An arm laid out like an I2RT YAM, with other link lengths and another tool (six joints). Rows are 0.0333 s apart.
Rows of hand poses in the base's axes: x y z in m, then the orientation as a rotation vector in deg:
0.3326, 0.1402, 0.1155, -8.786, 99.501, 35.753
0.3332, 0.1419, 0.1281, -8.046, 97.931, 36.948
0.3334, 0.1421, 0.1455, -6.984, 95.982, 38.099
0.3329, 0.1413, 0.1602, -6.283, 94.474, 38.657
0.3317, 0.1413, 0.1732, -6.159, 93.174, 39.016
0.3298, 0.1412, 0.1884, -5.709, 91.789, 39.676
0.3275, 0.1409, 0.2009, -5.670, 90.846, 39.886
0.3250, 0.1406, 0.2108, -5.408, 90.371, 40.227
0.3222, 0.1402, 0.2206, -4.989, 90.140, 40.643
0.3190, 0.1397, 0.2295, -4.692, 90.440, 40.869
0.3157, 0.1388, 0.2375, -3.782, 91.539, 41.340
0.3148, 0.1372, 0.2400, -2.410, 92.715, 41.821
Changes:
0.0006, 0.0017, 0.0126, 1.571, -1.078, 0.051
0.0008, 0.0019, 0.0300, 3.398, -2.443, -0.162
0.0003, 0.0011, 0.0447, 4.545, -3.587, -0.436
-0.0009, 0.0011, 0.0577, 5.208, -4.697, -0.421
-0.0028, 0.0010, 0.0729, 6.263, -5.746, -0.451
-0.0051, 0.0007, 0.0854, 6.689, -6.569, -0.431
-0.0076, 0.0004, 0.0953, 7.184, -6.877, -0.444
-0.0104, 0.0000, 0.1051, 7.740, -6.904, -0.496
-0.0136, -0.0005, 0.1140, 7.955, -6.506, -0.536
-0.0169, -0.0014, 0.1220, 8.416, -5.171, -0.771
-0.0178, -0.0030, 0.1245, 9.101, -3.656, -1.294

